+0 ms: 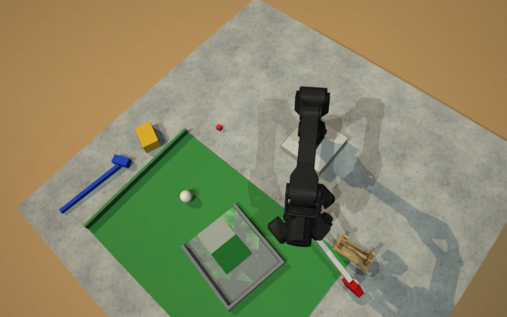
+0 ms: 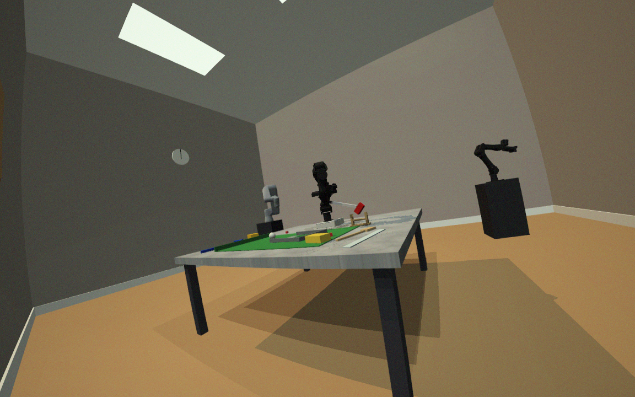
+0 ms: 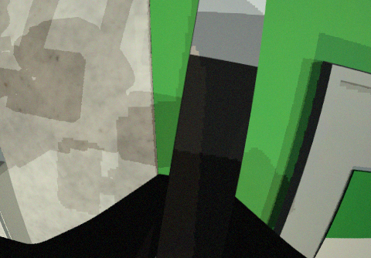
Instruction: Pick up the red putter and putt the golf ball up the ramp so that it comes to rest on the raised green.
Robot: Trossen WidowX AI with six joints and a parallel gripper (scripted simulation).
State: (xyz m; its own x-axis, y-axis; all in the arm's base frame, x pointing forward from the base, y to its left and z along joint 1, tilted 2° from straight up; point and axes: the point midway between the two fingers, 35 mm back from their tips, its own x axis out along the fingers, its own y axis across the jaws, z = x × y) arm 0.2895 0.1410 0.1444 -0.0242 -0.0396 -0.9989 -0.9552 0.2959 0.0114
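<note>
Now: the red putter 30 mm ahead of my gripper tip, 110 mm to the left of it and 10 mm below it. From my gripper tip the other things lie so: white golf ball (110 mm ahead, 380 mm to the right, 130 mm below); then dark green rail (150 mm ahead, 570 mm to the right, 130 mm below); then green mat (180 mm ahead, 210 mm to the right, 150 mm below).
</note>
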